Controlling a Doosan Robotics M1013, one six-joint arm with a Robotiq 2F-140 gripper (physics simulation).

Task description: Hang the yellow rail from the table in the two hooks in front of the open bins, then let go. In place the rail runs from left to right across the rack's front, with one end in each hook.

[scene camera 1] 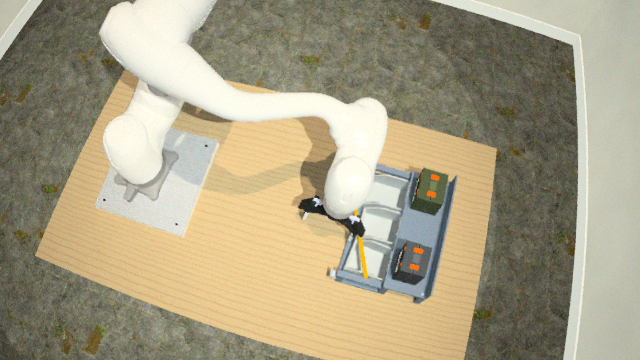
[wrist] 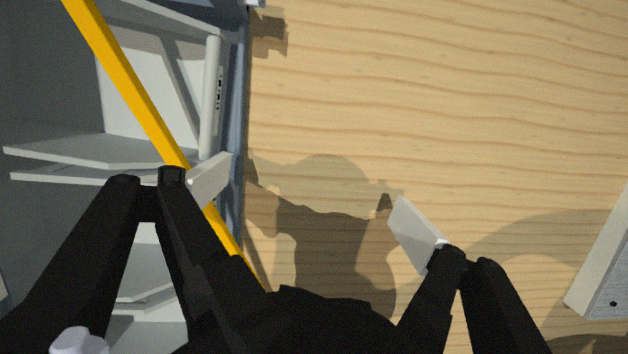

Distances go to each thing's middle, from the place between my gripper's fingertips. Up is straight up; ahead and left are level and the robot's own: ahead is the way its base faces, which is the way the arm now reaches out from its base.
The dark grey case (scene camera 1: 413, 259) is 260 mm ahead of my hand, 50 mm to the right of it and 110 mm above it.
